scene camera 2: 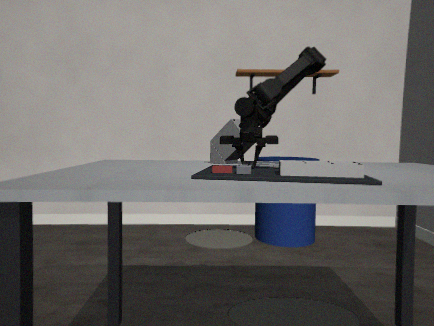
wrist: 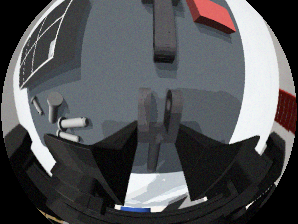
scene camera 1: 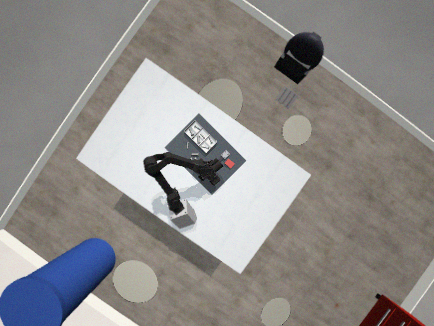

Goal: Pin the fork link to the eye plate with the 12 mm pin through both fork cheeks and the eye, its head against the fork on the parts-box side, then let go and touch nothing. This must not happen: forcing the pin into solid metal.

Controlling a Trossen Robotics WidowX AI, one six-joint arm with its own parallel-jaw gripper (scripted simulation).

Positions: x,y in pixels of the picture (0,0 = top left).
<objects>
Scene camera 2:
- my gripper: 248,166
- parts box: 346,169
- dark mat: 260,173
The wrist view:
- my gripper: 156,125
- fork link: 154,133
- dark mat: 113,58
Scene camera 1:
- dark mat: 178,145
</objects>
